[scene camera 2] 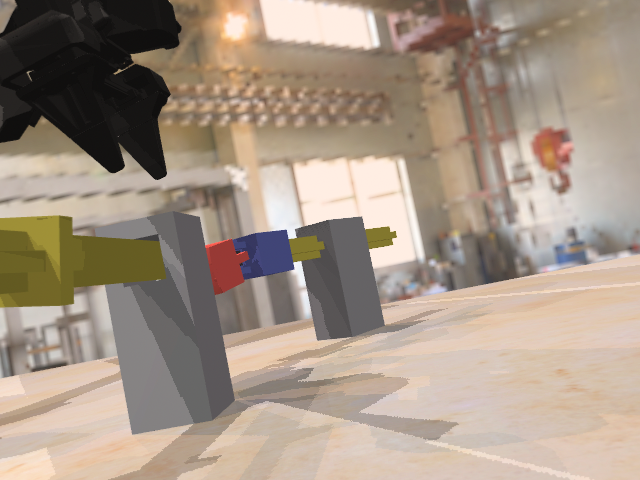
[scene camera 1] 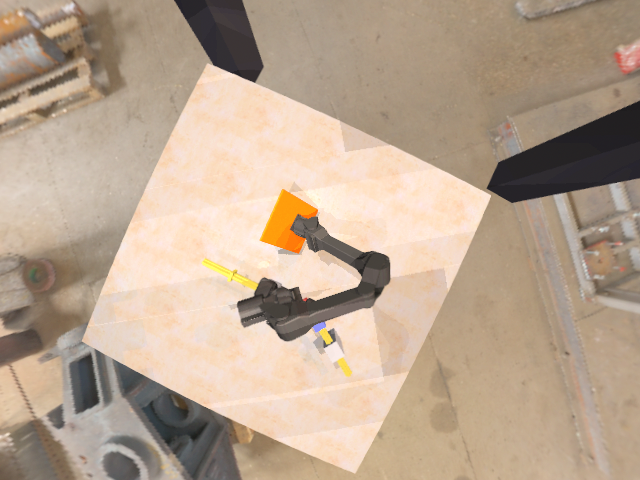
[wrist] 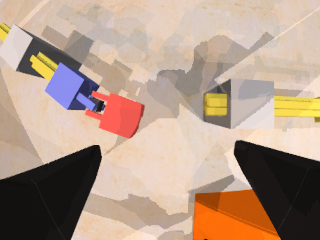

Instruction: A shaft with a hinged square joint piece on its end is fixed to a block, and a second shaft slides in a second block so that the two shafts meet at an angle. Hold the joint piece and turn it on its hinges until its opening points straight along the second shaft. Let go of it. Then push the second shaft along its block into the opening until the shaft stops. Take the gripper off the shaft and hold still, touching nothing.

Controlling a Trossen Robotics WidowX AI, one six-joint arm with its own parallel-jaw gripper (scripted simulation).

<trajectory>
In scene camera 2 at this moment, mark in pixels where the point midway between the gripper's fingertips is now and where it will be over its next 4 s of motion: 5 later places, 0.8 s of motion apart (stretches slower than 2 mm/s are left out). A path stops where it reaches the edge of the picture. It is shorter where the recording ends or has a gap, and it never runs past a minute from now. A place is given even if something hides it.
My gripper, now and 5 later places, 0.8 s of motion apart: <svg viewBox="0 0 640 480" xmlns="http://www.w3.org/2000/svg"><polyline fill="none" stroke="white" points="141,174 145,190 148,205 155,229 191,286 213,311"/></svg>
</trajectory>
